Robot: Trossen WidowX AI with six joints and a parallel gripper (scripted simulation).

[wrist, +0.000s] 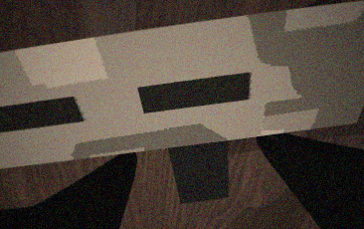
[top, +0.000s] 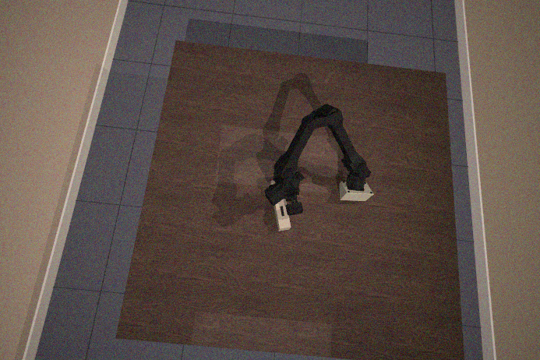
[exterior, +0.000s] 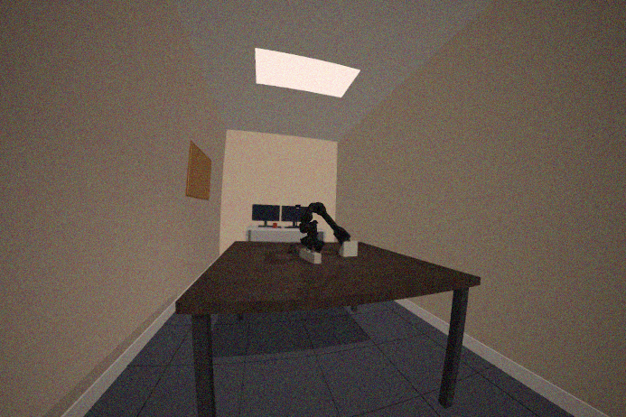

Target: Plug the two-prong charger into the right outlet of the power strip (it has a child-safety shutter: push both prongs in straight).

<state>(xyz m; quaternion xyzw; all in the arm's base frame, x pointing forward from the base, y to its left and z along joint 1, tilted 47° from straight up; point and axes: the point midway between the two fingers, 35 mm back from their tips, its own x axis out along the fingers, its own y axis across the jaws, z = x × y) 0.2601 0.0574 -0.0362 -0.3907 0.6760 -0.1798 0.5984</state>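
My gripper tip is now 2 cm short of the black two-prong charger, 1 cm to the right of it and 1 cm below it.
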